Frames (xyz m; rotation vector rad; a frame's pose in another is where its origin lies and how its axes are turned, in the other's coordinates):
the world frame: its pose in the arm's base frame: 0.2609 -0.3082 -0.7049 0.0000 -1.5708 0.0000
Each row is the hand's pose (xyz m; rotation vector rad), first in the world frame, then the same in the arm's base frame.
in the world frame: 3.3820 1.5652 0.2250 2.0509 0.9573 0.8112
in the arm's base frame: 0.0359 1.2570 2.6771 0.8163 0.0188 1.8846
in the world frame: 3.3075 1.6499 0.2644 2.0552 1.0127 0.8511
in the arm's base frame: -0.0035 1.3417 2.6026 0.7859 0.0810 1.8970
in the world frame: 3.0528 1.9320 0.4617 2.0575 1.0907 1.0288
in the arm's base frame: -0.2008 1.6238 2.3479 0.6614 0.1987 1.9843
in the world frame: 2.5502 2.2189 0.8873 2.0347 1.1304 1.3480
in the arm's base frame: -0.6264 1.9107 1.8453 0.4354 0.3248 2.1448
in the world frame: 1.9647 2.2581 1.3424 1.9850 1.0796 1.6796
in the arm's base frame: -1.0815 1.9499 1.2598 0.1930 0.3896 2.3165
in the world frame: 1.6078 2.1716 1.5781 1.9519 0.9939 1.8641
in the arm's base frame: -1.3172 1.8634 0.9029 0.0558 0.3877 2.4254
